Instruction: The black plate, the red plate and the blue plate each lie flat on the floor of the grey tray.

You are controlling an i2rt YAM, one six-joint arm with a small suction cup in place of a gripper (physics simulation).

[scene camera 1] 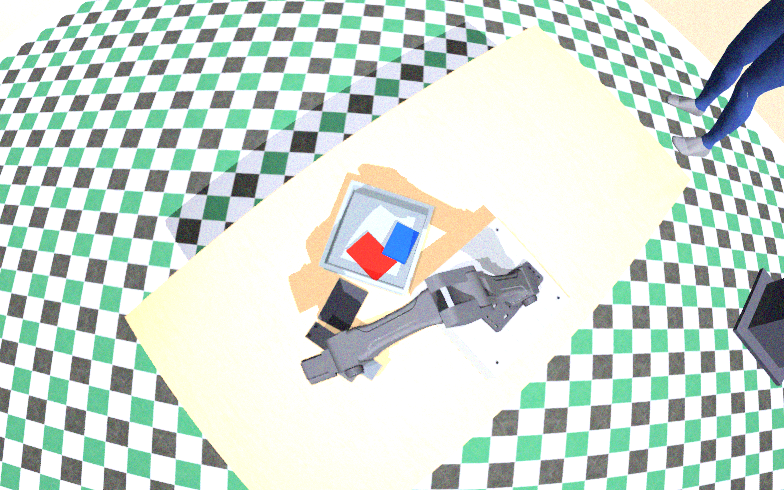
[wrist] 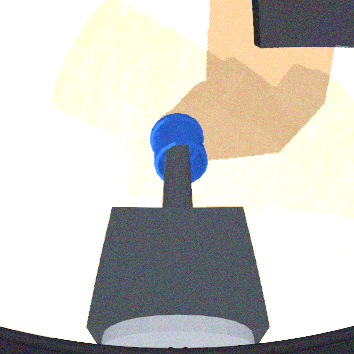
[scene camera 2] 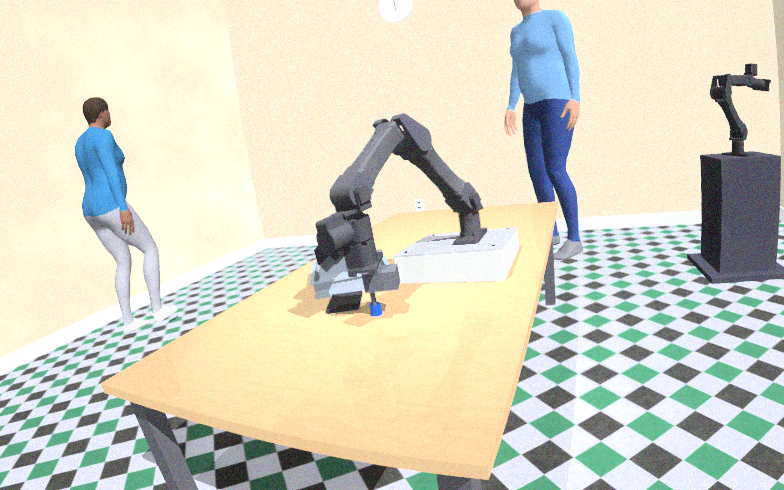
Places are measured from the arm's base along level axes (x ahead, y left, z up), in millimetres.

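Pixels of known places: hand, its tool point: (wrist: 176,128) (scene camera 2: 377,317); arm's base, origin of its link: (scene camera 2: 471,237).
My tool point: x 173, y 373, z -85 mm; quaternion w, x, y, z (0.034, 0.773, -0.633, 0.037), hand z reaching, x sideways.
Observation:
Ahead of a thing's pixels: the offset from my tool point to its top centre. Level surfaces: height alone.
The black plate @(dx +116, dy -70, dz +19 mm) (scene camera 1: 344,303) (scene camera 2: 344,302) (wrist: 305,22) lies on the table outside the tray, close to its near wall. In scene camera 1 the red plate @(dx +157, dy -211, dz +23 mm) (scene camera 1: 368,255) is inside the grey tray @(dx +178, dy -251, dz +60 mm) (scene camera 1: 336,224) (scene camera 2: 328,289). The blue plate @(dx +130, dy -289, dz +35 mm) (scene camera 1: 401,242) is also inside and overlaps a corner of the red plate, apparently resting partly on it. My suction cup (scene camera 2: 375,309) (wrist: 177,134) is low at the table top beside the black plate, with a gap between them. The cup looks slightly bent, and no plate is on it. The arm hides the cup in scene camera 1.
The white base box (scene camera 1: 520,340) (scene camera 2: 450,266) carries the arm and stands beside the tray. The arm spans the table @(dz +10 mm) (scene camera 2: 370,369) from the box to the cup. Two people stand away from the table, and a dark pedestal (scene camera 2: 740,213) with another arm stands at the right.

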